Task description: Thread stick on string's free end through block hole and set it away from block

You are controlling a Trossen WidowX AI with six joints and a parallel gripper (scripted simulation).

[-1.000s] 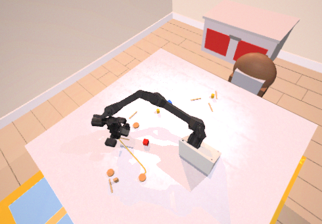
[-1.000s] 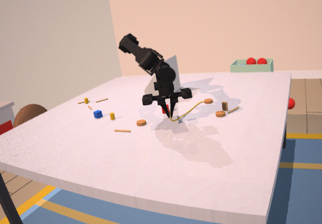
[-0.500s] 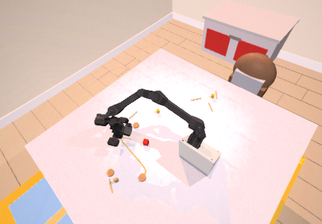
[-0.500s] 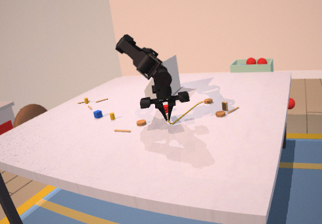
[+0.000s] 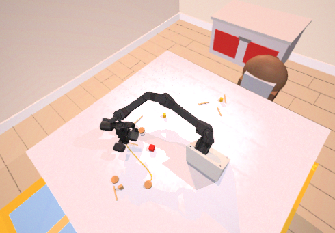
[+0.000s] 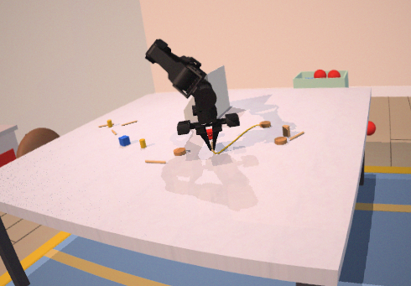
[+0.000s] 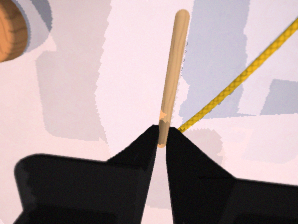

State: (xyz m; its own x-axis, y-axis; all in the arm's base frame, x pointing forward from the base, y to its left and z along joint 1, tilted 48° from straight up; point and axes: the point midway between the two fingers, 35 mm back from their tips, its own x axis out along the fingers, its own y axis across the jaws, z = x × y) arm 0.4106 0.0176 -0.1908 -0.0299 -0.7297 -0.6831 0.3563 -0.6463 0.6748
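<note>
The red block lies 140 mm behind my gripper tip and 60 mm to the right of it. The rest, counted from my gripper tip: thin wooden stick (10 mm behind); yellow peg (290 mm to the right, 70 mm behind); small wooden block (210 mm to the left, 150 mm behind).
</note>
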